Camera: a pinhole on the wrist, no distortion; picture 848 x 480 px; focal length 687.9 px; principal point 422.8 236.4 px. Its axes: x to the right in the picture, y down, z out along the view. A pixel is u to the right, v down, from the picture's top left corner.
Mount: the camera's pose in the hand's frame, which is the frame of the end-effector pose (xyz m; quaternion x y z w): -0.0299 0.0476 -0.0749 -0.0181 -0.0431 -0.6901 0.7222
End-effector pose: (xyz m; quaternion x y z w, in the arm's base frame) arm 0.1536 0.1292 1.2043 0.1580 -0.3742 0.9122 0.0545
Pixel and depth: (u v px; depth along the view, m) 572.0 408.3 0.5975
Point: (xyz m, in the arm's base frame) 0.1945 -0.2315 1.6128
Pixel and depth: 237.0 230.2 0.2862
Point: 0.2154 -0.1185 1.2261
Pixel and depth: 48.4 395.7 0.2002
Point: 0.1403 -0.0776 1.1670
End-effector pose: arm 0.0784 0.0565 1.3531 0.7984 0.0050 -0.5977 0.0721
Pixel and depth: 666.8 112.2 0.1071
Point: 0.0326 0.0385 1.3948
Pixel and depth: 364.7 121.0 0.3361
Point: -0.1841 -0.0675 1.3895
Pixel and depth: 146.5 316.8 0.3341
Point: -0.1402 -0.1821 1.3170
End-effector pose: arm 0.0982 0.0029 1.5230 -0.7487 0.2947 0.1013 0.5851
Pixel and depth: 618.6 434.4 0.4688
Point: 0.2738 0.3601 1.3881
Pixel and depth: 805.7 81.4 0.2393
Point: 0.0992 0.2025 1.5698
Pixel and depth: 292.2 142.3 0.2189
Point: 0.0092 0.1399 1.4301
